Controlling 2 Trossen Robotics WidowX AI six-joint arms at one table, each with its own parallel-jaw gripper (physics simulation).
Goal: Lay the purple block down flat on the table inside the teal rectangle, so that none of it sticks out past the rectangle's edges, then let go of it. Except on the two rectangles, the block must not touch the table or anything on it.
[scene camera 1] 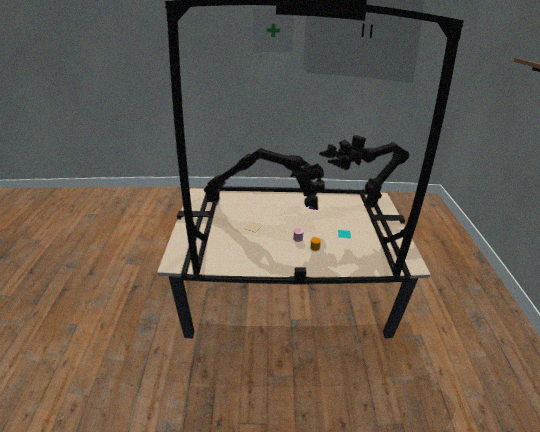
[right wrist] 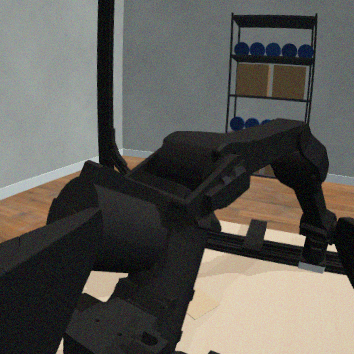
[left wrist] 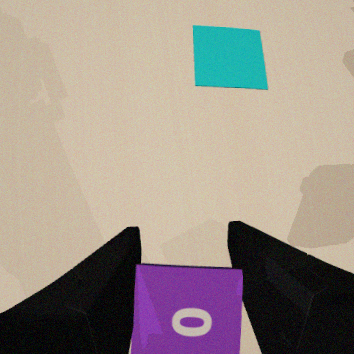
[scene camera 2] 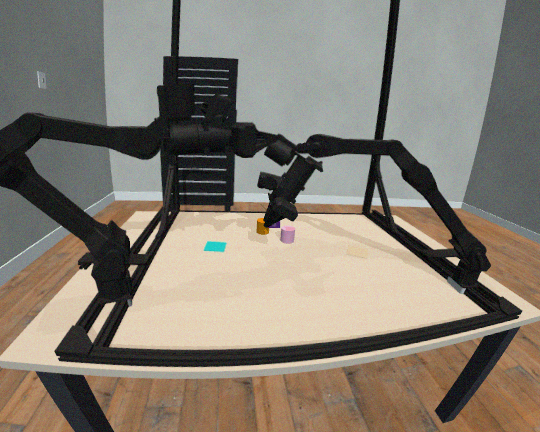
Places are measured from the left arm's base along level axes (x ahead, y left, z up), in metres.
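Pixels of known places: left gripper, between the fingertips: (scene camera 1: 317,207) (left wrist: 183,235) (scene camera 2: 264,224); right gripper, between the fingertips: (scene camera 1: 323,157) (right wrist: 222,225) (scene camera 2: 267,136); left arm's base, origin of its link: (scene camera 1: 212,199) (right wrist: 312,257) (scene camera 2: 463,281); right arm's base, origin of its link: (scene camera 1: 371,204) (scene camera 2: 115,292).
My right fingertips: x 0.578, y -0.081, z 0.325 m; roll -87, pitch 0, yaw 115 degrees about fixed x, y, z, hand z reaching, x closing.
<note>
For each thing: its top centre in the pictures, then the offset to it from my right fingertips. "*": a spot on its surface instead.
- purple block, centre of its top: (left wrist: 189,327) (scene camera 2: 274,218) (scene camera 1: 312,204) 0.036 m back, 0.075 m right, 0.219 m down
- teal rectangle, a spot on its surface: (left wrist: 229,56) (scene camera 2: 215,246) (scene camera 1: 344,233) * 0.134 m ahead, 0.133 m right, 0.343 m down
- pink cylinder, centre of its top: (scene camera 2: 288,228) (scene camera 1: 298,231) 0.095 m back, 0.198 m right, 0.299 m down
- orange cylinder, centre of its top: (scene camera 2: 263,220) (scene camera 1: 315,240) 0.014 m back, 0.260 m right, 0.299 m down
- pale rectangle, a spot on its surface: (right wrist: 200,303) (scene camera 2: 358,253) (scene camera 1: 253,225) * 0.322 m back, 0.119 m right, 0.343 m down
My left gripper (scene camera 1: 311,205) (scene camera 2: 279,214) (left wrist: 183,235) is shut on the purple block (scene camera 1: 312,207) (scene camera 2: 275,225) (left wrist: 187,309), which has a white "0" on its face, and holds it above the table toward the back middle. The teal rectangle (scene camera 1: 344,234) (scene camera 2: 215,246) (left wrist: 229,56) lies flat on the table; in the left wrist view it is ahead of the block and slightly to the right. My right gripper (scene camera 1: 330,156) is open and empty, raised high above the table's back right in scene camera 1.
A pink cylinder (scene camera 1: 298,234) (scene camera 2: 287,234) and an orange cylinder (scene camera 1: 315,243) (scene camera 2: 262,226) stand near the table's middle, between the held block and the front edge in scene camera 1. A pale rectangle (scene camera 1: 253,226) (scene camera 2: 357,251) (right wrist: 200,303) lies on the table. A black frame (scene camera 1: 178,129) surrounds the table.
</note>
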